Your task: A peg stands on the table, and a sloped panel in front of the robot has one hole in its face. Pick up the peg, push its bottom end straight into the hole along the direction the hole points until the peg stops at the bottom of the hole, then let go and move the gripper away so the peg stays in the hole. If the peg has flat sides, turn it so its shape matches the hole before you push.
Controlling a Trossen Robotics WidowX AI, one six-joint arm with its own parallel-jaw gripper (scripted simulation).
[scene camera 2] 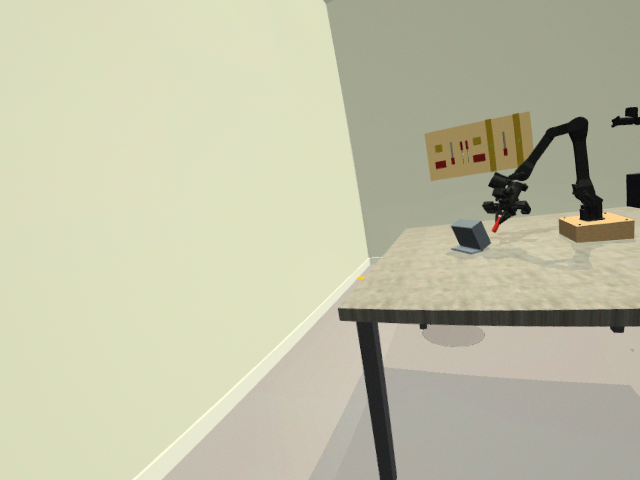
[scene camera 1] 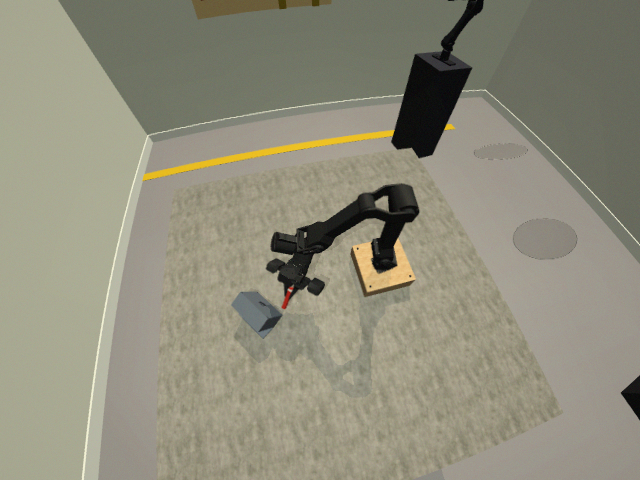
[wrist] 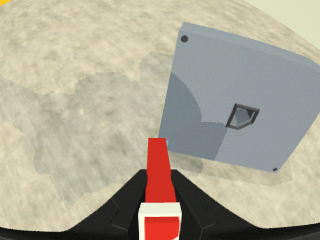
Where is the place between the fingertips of my gripper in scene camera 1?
At 287,298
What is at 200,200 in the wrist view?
My gripper.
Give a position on a grey sloped panel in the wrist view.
At 214,70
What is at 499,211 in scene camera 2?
My gripper.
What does my gripper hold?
A red peg.
